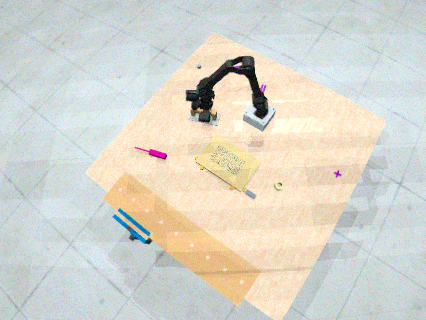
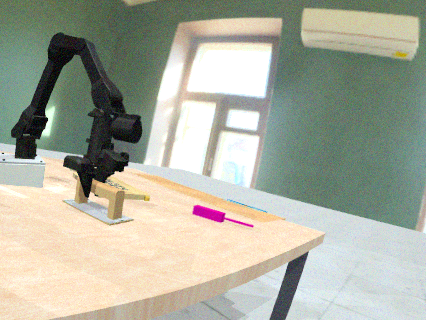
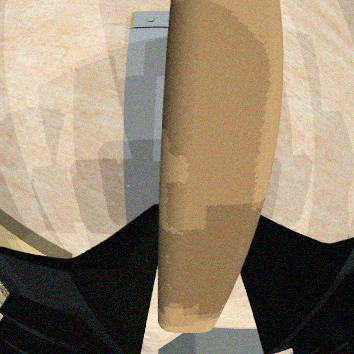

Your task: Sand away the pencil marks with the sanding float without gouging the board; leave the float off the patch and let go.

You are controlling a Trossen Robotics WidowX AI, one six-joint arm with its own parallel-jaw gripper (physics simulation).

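Pixels of known places: gripper, fingertip midpoint: (image 1: 207,114) (image 2: 91,196) (image 3: 193,210); arm's base, origin of the base link: (image 1: 260,113) (image 2: 24,157).
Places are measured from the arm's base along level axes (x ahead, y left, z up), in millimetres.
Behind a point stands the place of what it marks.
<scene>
The sanding float (image 1: 215,113) {x 158, y -201, z -2 mm} (image 2: 111,197) {x 195, y -333, z -19 mm} (image 3: 218,123) has a tan wooden handle on a grey flat base (image 3: 140,105) {x 226, y -282, z -71 mm}. It rests on the table behind the yellow board (image 1: 251,166) {x 271, y 140, z -57 mm} (image 2: 133,191) {x 387, y -81, z -57 mm} and off it. The patch of pencil marks (image 1: 228,159) {x 316, y 18, z -56 mm} is a dark scribbled area in the middle of the board. My gripper (image 1: 205,115) {x 174, y -249, z -44 mm} (image 2: 86,185) (image 3: 193,210) {x 174, y -249, z -44 mm} points straight down over the float. Its black fingers are shut on the float's handle from both sides.
A magenta screwdriver (image 1: 158,153) {x 535, y -309, z -46 mm} (image 2: 208,213) {x 528, y -325, z -57 mm} lies to the left. A pale ring (image 1: 278,185) {x 278, y 314, z -49 mm} and a small grey block (image 1: 250,193) {x 393, y 225, z -60 mm} lie near the board's front. A blue clamp (image 1: 132,226) {x 919, y -146, z -77 mm} sits at the edge of the orange strip (image 1: 180,235) {x 787, y 81, z -74 mm}. The arm's base (image 1: 259,117) {x 33, y 14, z 11 mm} stands behind the board.
</scene>
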